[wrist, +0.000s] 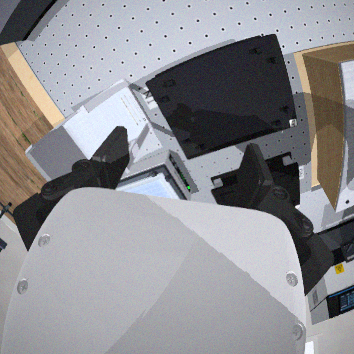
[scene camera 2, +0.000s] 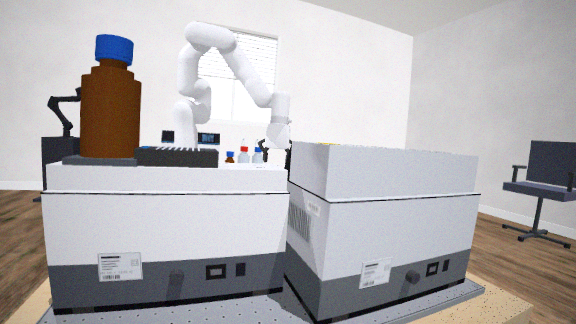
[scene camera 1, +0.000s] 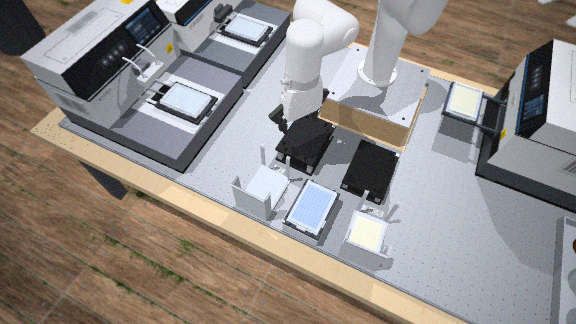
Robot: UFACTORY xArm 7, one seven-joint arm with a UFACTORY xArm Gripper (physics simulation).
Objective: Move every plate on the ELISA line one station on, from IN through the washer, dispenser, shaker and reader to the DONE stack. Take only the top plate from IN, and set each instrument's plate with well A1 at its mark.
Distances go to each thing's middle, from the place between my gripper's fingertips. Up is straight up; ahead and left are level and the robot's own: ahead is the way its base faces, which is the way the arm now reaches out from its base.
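Labels:
Measured from the brown bottle [scene camera 2: 110, 104], my hand is 590 mm to the left of it, 390 mm past it and 160 mm below it.

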